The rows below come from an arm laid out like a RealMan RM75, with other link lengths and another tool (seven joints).
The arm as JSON. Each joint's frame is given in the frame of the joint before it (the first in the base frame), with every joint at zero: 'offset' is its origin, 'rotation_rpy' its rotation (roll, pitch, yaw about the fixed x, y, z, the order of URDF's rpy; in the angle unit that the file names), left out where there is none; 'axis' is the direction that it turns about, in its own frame. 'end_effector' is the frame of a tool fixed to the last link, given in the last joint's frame.
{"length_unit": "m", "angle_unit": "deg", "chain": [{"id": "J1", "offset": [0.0, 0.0, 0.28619], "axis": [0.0, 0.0, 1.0]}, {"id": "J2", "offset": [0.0, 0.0, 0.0], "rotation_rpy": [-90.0, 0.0, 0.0], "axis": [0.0, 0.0, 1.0]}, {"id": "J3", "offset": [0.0, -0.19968, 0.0], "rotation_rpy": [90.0, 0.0, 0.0], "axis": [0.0, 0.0, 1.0]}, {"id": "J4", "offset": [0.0, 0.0, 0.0], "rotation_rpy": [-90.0, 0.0, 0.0], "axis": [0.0, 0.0, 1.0]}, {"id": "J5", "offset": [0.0, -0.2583, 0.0], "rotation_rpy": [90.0, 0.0, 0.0], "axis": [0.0, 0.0, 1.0]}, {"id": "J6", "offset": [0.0, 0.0, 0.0], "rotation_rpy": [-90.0, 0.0, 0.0], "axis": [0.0, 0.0, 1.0]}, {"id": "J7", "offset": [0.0, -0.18, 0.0], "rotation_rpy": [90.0, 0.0, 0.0], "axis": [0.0, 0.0, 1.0]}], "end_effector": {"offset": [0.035, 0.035, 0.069], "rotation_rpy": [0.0, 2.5, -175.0]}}
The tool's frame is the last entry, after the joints.
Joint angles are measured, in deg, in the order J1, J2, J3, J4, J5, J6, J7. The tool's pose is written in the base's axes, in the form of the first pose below.
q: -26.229 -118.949 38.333 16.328 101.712 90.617 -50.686
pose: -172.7 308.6 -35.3 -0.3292 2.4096 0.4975
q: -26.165 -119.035 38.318 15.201 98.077 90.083 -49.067
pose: -170.6 316.5 -29.6 -0.3311 2.3616 0.5623
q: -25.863 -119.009 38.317 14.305 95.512 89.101 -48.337
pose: -173.3 323.1 -26.1 -0.3550 2.3319 0.6145
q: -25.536 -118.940 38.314 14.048 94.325 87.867 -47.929
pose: -178.4 328.2 -25.0 -0.3745 2.3269 0.6537
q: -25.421 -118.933 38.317 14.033 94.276 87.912 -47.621
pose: -179.0 327.7 -25.0 -0.3707 2.3274 0.6575
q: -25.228 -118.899 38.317 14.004 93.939 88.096 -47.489
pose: -179.5 327.4 -23.6 -0.3711 2.3216 0.6632
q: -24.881 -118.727 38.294 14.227 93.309 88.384 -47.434
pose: -181.0 328.3 -19.4 -0.3700 2.3128 0.6776
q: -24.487 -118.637 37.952 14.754 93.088 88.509 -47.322
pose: -183.3 329.6 -15.4 -0.3662 2.3087 0.6965
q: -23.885 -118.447 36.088 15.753 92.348 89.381 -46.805
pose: -186.1 334.4 -1.3 -0.3492 2.2778 0.7526
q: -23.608 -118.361 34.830 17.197 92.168 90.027 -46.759
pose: -186.9 338.4 9.6 -0.3253 2.2639 0.7882
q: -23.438 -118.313 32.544 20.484 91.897 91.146 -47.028
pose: -186.2 346.8 30.9 -0.2710 2.2412 0.8513
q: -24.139 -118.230 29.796 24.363 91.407 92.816 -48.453
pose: -178.8 357.0 58.5 -0.2054 2.2036 0.9034
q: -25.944 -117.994 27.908 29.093 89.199 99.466 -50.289
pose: -148.8 352.0 96.3 -0.0399 2.1229 0.8800
